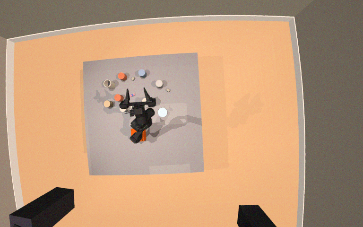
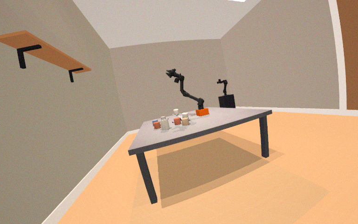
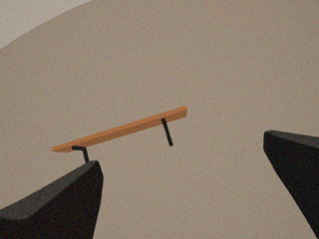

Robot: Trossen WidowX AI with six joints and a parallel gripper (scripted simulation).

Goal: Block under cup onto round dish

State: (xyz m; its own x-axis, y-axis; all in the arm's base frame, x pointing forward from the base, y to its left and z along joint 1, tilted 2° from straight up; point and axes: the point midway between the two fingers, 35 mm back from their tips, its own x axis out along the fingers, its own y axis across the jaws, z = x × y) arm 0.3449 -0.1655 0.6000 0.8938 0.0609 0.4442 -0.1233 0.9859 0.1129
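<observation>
My gripper tip is 90 mm past the pale grey block, 350 mm to the right of it and 660 mm above it. Also, from my gripper tip: blue cup (290 mm ahead, 170 mm to the left, 660 mm below); then balance beam (50 mm behind, 220 mm to the left, 660 mm below); then pale blue round dish (120 mm behind, 40 mm to the right, 700 mm below).
</observation>
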